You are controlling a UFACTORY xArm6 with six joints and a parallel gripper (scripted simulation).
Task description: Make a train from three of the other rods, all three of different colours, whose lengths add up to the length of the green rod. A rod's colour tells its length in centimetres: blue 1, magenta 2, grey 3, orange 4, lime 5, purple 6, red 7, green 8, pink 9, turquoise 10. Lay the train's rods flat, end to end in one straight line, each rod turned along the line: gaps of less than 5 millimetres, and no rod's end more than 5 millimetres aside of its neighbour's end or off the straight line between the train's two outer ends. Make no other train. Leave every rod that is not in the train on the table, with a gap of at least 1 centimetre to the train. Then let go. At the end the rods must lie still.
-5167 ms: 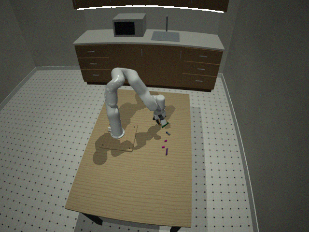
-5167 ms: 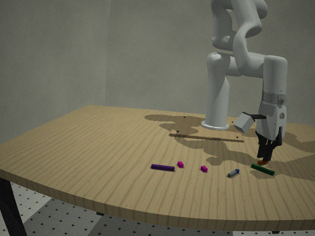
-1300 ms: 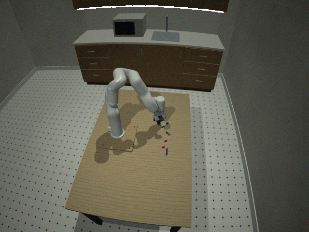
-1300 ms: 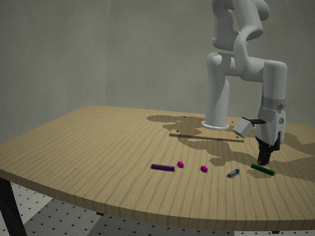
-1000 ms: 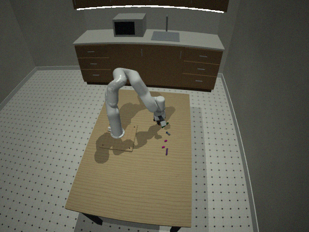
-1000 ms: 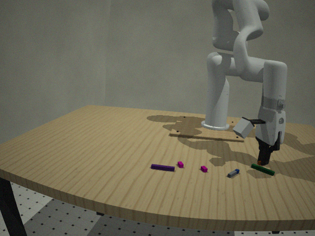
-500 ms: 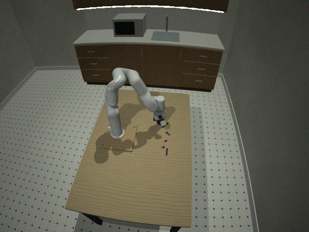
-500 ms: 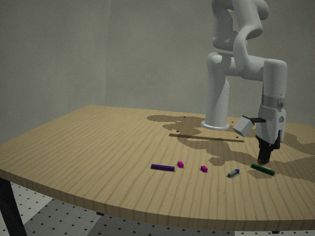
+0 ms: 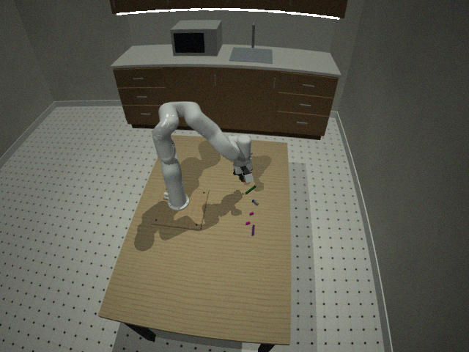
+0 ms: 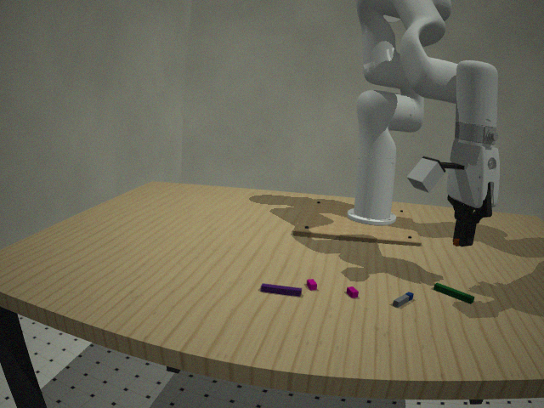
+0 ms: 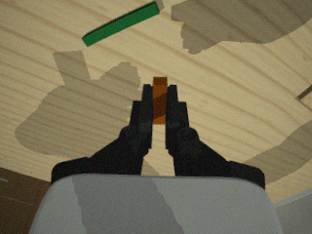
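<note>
Now: hand 110 mm short of the grey rod, 90 mm to the left of it and 90 mm above it. The rest, counted from my hand: green rod 50 mm ahead, 90 mm below; then blue rod 90 mm ahead, 80 mm to the right, 90 mm below; then orange rod 20 mm below.
</note>
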